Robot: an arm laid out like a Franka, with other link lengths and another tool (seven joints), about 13 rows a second.
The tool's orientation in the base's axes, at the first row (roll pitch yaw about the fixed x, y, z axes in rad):
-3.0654, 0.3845, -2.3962
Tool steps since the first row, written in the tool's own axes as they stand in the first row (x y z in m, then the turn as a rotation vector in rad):
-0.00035, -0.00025, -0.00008, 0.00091, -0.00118, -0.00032
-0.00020, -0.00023, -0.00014, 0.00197, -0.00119, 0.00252
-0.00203, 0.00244, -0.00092, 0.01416, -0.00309, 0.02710
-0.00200, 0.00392, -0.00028, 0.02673, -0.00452, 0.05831
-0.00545, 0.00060, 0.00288, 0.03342, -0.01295, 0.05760
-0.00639, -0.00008, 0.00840, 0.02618, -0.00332, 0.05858
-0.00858, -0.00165, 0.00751, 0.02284, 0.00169, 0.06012
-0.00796, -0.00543, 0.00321, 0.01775, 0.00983, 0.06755
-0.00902, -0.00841, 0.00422, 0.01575, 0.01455, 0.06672
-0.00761, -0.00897, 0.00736, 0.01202, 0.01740, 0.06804
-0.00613, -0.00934, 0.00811, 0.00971, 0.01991, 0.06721
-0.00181, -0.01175, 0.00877, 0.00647, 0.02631, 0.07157
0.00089, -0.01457, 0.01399, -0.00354, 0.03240, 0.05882
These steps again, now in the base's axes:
0.00038, 0.00002, 0.00022, 0.00005, -0.00152, 0.00004
0.00024, -0.00007, 0.00022, 0.00026, -0.00164, -0.00298
-0.00052, 0.00293, 0.00144, 0.00123, -0.00587, -0.03014
-0.00130, 0.00415, 0.00073, 0.00379, -0.00868, -0.06360
0.00426, 0.00445, -0.00066, 0.00453, -0.01936, -0.06486
0.00715, 0.00562, -0.00536, 0.00347, -0.00737, -0.06373
0.00938, 0.00564, -0.00361, 0.00296, -0.00120, -0.06426
0.01003, 0.00156, 0.00040, 0.00352, 0.00959, -0.06979
0.01303, 0.00018, 0.00008, 0.00152, 0.01423, -0.06860
0.01346, -0.00051, -0.00332, 0.00262, 0.01898, -0.06863
0.01294, -0.00157, -0.00454, 0.00228, 0.02216, -0.06717
0.01180, -0.00596, -0.00660, 0.00172, 0.02987, -0.07044
0.01351, -0.00875, -0.01224, 0.00038, 0.03822, -0.05533

